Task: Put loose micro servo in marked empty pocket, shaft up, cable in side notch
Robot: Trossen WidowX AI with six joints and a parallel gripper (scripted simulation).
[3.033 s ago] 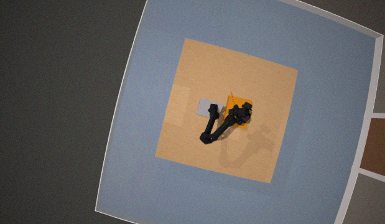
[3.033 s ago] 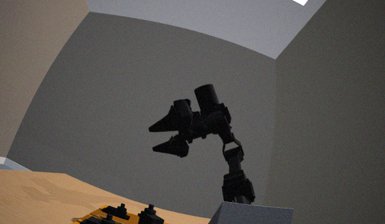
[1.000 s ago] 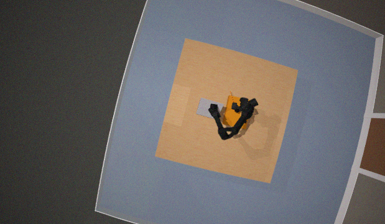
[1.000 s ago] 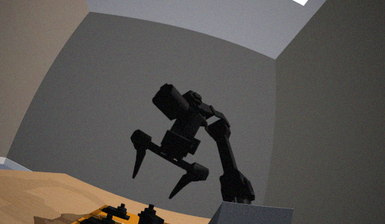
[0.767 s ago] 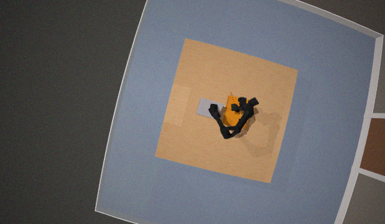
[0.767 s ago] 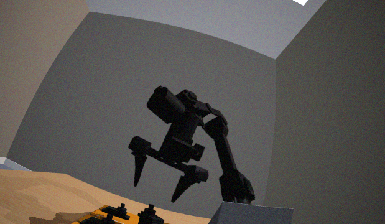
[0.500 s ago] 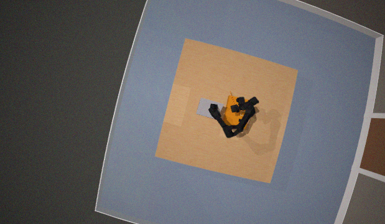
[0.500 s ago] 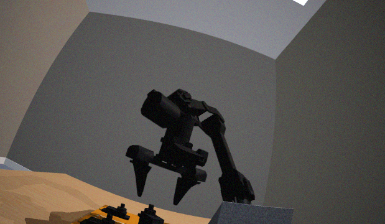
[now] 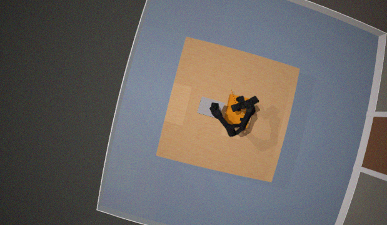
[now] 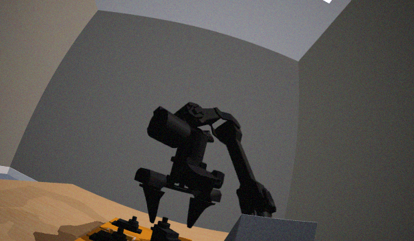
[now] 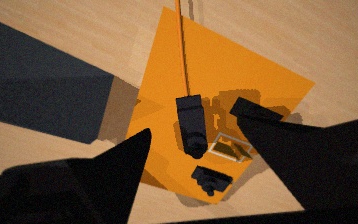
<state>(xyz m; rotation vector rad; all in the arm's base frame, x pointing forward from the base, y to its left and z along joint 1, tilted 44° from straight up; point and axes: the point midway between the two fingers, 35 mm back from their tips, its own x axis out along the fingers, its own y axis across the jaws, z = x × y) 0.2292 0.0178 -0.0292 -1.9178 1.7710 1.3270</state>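
My gripper tip is now 90 mm above the orange deck and 40 mm to the left of it.
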